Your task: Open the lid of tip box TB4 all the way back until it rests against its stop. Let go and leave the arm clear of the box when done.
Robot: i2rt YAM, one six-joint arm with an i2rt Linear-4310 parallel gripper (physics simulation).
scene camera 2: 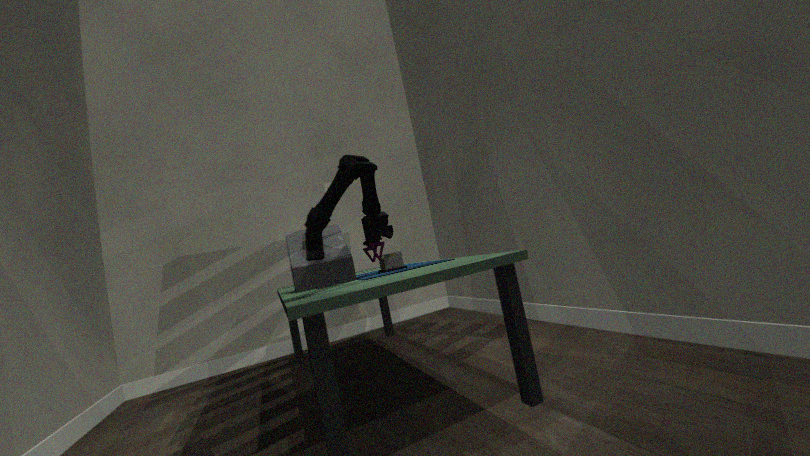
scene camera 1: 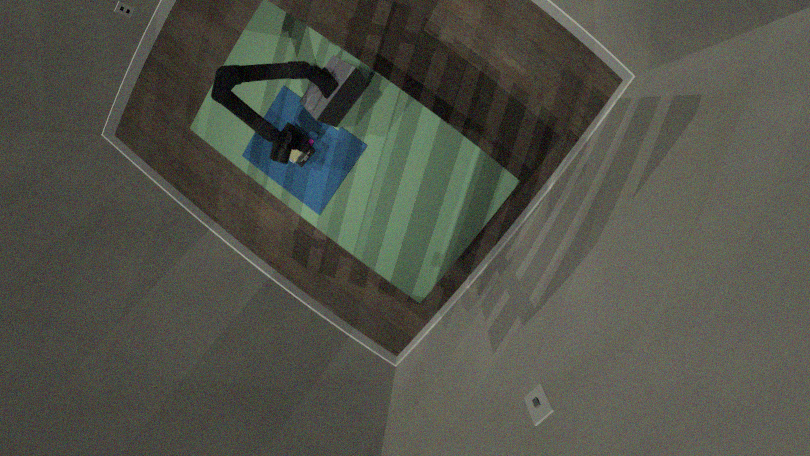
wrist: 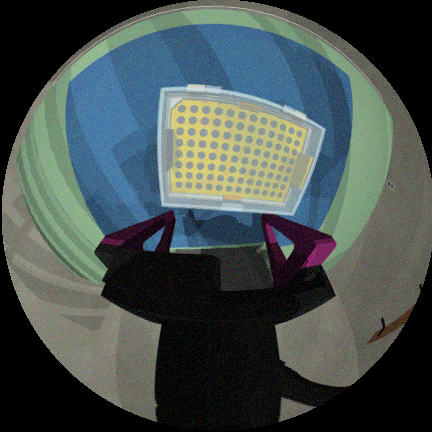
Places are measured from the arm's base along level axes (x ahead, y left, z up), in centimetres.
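Pixels of known places: gripper, fingertip midpoint: (scene camera 2: 376,260) (scene camera 1: 302,138) (wrist: 217,214); arm's base, link origin: (scene camera 2: 314,244) (scene camera 1: 326,82).
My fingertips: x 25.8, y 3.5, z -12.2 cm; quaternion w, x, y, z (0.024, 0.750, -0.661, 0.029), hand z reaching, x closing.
Note:
For each thing: its top centre in the pictures, then the offset to it from my fingertips. "pt": a spot on its surface instead. Level surfaces: height alone.
- tip box, top centre: (wrist: 247,158) (scene camera 2: 389,253) (scene camera 1: 290,147) dy -1.0, dx +6.3, dz +2.2 cm
- clear lid, surface spot: (wrist: 240,202) pt dy -1.3, dx +2.9, dz +2.2 cm
- blue mat, surface height: dz -5.6 cm
The tip box (wrist: 235,155) (scene camera 2: 392,261) (scene camera 1: 297,156) has a yellow rack full of round holes, seen through a clear lid (wrist: 240,202) that lies closed over it in the wrist view. Two pale tabs show on the lid's far edge and one on its near edge. No TB4 label can be read. My gripper (wrist: 217,214) (scene camera 2: 374,258) is open, with its magenta fingers wide apart and nothing between them. It hangs above the mat, beside the box's near edge in the wrist view. The black wrist partly hides the box in scene camera 1.
A blue mat (scene camera 1: 323,195) (wrist: 215,55) lies under the box on the green table (scene camera 1: 430,198) (scene camera 2: 453,271). The grey block (scene camera 1: 350,97) (scene camera 2: 323,274) under the arm's base stands at the mat's edge.

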